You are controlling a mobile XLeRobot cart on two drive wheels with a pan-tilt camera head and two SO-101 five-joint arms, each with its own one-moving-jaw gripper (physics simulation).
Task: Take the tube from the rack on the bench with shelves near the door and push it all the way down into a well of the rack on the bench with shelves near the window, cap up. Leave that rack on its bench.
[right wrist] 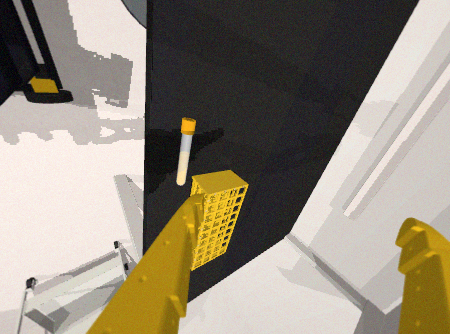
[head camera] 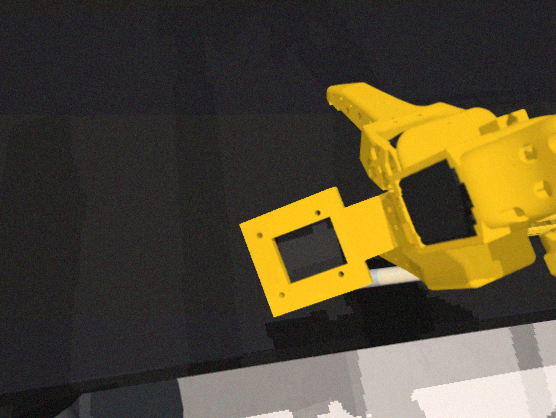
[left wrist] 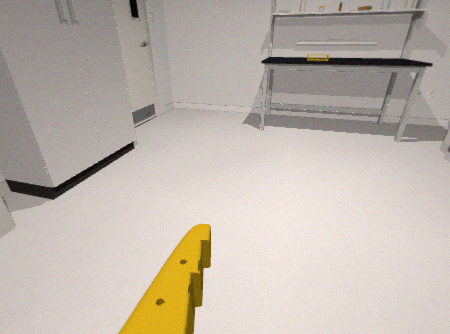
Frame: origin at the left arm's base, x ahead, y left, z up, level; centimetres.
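Seen in the pictures: left hand, its tool point: (left wrist: 210,239); right hand, its tool point: (right wrist: 203,203).
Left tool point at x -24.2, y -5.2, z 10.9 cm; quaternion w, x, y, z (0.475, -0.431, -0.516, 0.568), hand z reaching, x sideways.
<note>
Offsets run from my left tool point to a thing's middle. Level surfaces: height alone.
The tube {dx +51.4, dy -30.4, dz -11.3 cm} (right wrist: 184,152), orange-capped with pale contents, lies outside the yellow rack {dx +56.3, dy -45.8, dz -9.3 cm} (right wrist: 217,220) on the black bench top {dz -12.2 cm} (right wrist: 260,100) in the right wrist view, its round end close to the rack's corner. In the head view the tube (head camera: 397,276) is partly covered by my right gripper (head camera: 320,150) (right wrist: 304,211), which is open, with a wide gap between its jaws and nothing held. Its left-hand jaw overlaps the rack in the right wrist view. My left gripper (left wrist: 204,240) is fully open, one notched jaw showing. Another yellow rack (left wrist: 318,57) is on a far black-topped bench {dz -12.2 cm} (left wrist: 375,62) with a shelf.
In the left wrist view, a tall white cabinet (left wrist: 65,90) stands at the left before a door (left wrist: 135,60). Small items stand on the far shelf {dz +31.6 cm} (left wrist: 345,14). In the right wrist view, a grey metal frame (right wrist: 75,272) is at lower left, beside the bench.
</note>
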